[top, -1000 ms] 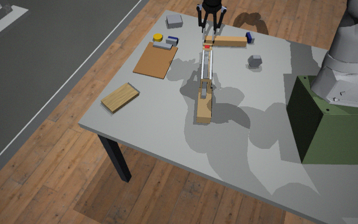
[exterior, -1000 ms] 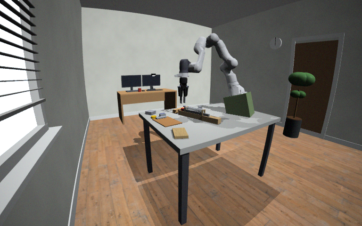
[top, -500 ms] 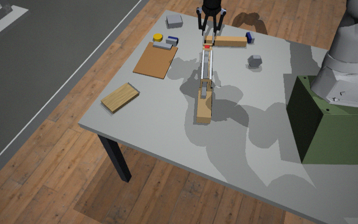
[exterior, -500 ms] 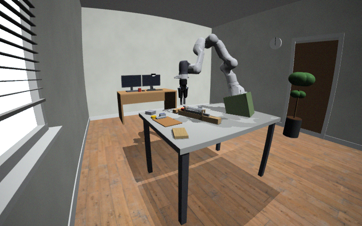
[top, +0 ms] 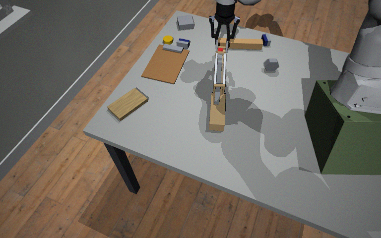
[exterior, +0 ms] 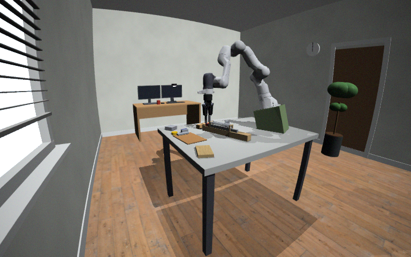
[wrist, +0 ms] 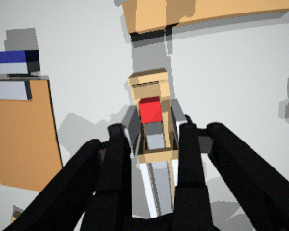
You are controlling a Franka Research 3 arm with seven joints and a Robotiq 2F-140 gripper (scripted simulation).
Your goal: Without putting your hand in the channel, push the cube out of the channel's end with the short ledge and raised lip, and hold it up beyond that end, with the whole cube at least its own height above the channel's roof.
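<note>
My hand is 5 cm above the red cube. The rest, counted from my hand: wooden channel 4 cm behind, 14 cm to the left, 5 cm below; then grey polyhedron 24 cm behind, 4 cm to the right, 7 cm below; then wooden bar 5 cm behind, 14 cm to the right, 8 cm below.
</note>
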